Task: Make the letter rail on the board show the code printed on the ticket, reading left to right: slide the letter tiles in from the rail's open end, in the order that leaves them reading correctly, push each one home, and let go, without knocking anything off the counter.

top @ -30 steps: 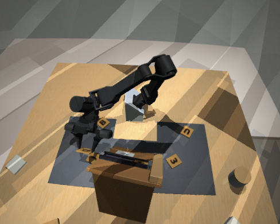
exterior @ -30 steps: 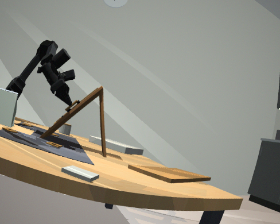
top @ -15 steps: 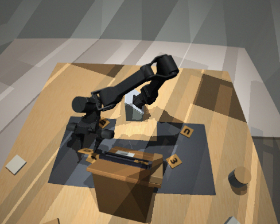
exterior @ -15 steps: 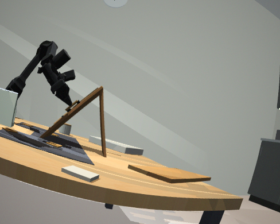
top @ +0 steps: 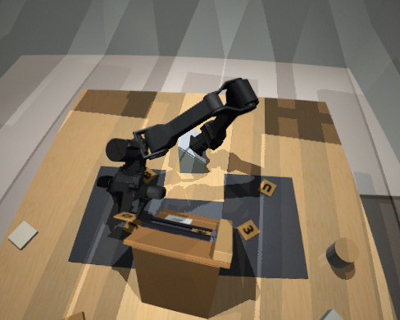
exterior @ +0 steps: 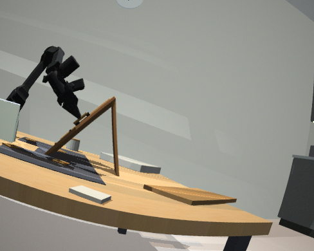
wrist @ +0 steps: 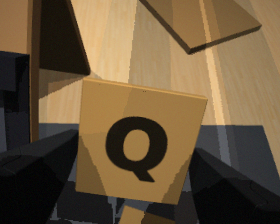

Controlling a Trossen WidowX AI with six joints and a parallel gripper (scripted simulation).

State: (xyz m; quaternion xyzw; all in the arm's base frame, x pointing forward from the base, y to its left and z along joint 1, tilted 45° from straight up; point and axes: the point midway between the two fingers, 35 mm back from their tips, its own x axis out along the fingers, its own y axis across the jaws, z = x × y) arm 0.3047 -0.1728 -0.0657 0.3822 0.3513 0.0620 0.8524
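Now: gripper tip 30 mm short of the tile marked 4 and 210 mm to the right of it. The rest, counted from my gripper tip: q tile: right at my gripper tip; dark mat: 120 mm behind, 170 mm to the left, 170 mm below; white ticket: 40 mm behind, 140 mm to the left, 80 mm below.
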